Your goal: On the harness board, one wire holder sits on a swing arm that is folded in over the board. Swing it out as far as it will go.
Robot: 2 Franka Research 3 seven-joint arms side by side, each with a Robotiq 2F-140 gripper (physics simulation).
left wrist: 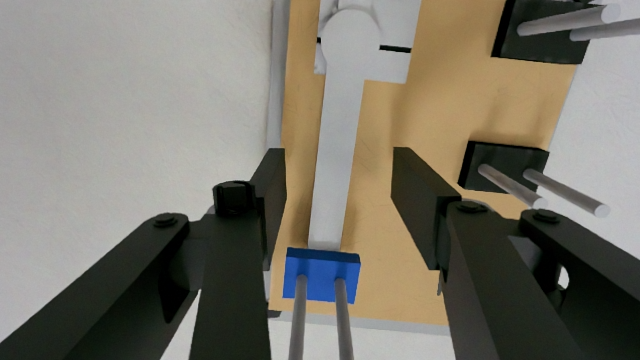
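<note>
The swing arm (336,160) is a long light-grey bar over the tan harness board (400,280). Its round pivot (350,37) is near the top of the view, over a light-grey plate (392,67). At its lower end sits the blue wire holder (321,280) with two grey upright pegs, near the board's lower edge. My left gripper (338,173) is open, with one finger on each side of the swing arm and the bar between them in the view, not gripped. The blue holder is a little below the fingertips in the view. My right gripper does not show.
Two black wire holders, each with two grey pegs, stand on the right of the board: one at the top right (545,47) and one (505,150) beside the right-hand finger. A grey rim (278,75) runs along the board's left edge. A pale surface (125,100) surrounds the board.
</note>
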